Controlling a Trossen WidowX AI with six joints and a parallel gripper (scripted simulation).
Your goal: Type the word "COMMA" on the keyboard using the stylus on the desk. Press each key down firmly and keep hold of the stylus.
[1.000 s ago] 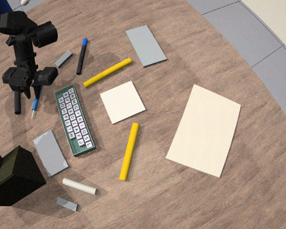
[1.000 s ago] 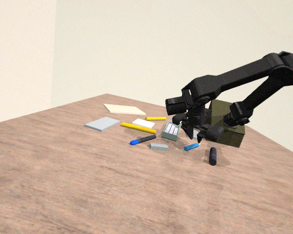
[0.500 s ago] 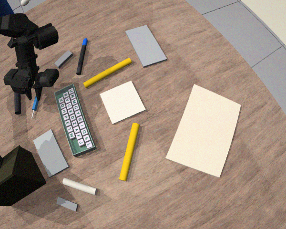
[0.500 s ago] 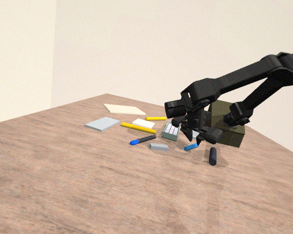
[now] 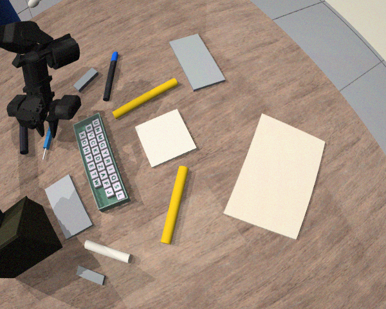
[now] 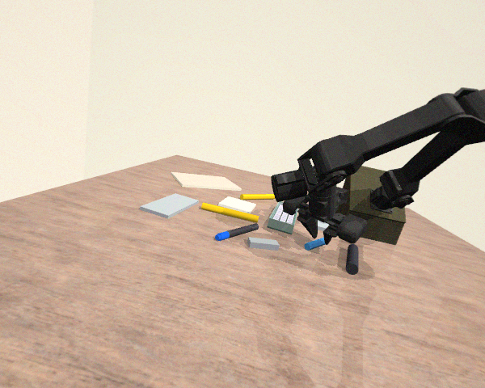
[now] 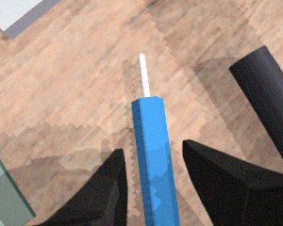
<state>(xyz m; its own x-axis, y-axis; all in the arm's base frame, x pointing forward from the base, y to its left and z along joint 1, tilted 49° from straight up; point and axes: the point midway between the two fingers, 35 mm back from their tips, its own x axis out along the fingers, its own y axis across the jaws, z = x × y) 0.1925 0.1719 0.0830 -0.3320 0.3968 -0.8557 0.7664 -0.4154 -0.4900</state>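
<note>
My gripper tip is now 1 cm to the left of the blue stylus and 1 cm past it. Also, from my gripper tip: small grey block: 14 cm ahead, 9 cm to the left, 1 cm below; then grey plate: 17 cm to the right, 3 cm behind, 1 cm below; then dark cylinder: 6 cm to the left, 6 cm behind.
</note>
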